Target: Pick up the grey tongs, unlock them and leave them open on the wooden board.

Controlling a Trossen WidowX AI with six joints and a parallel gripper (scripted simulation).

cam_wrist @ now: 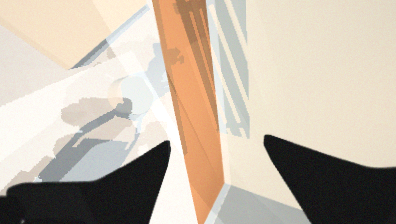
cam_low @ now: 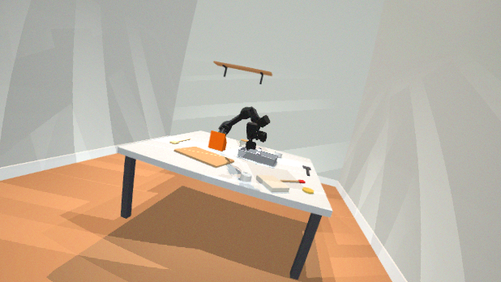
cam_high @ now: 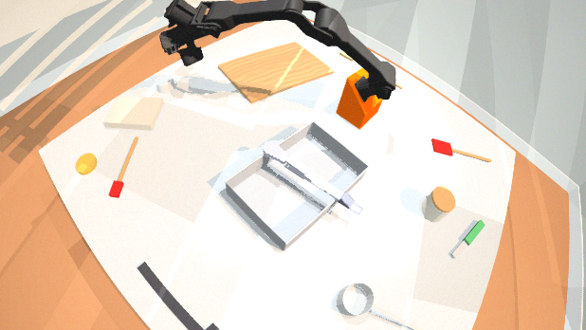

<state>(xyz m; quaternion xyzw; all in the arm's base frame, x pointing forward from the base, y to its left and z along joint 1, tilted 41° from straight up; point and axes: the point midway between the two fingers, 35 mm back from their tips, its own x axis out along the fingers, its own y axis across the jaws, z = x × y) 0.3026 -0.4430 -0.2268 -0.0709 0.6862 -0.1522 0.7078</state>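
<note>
Now: the grey roasting tin 540 mm to the left of my gripper tip, 170 mm below it and 40 mm ahead of it. Round my gripper tip: wooden board (300 mm behind, 190 mm below, 180 mm to the left); then yellow disc (410 mm ahead, 190 mm below, 40 mm to the left); then white block (190 mm ahead, 180 mm below, 10 mm to the right).
</note>
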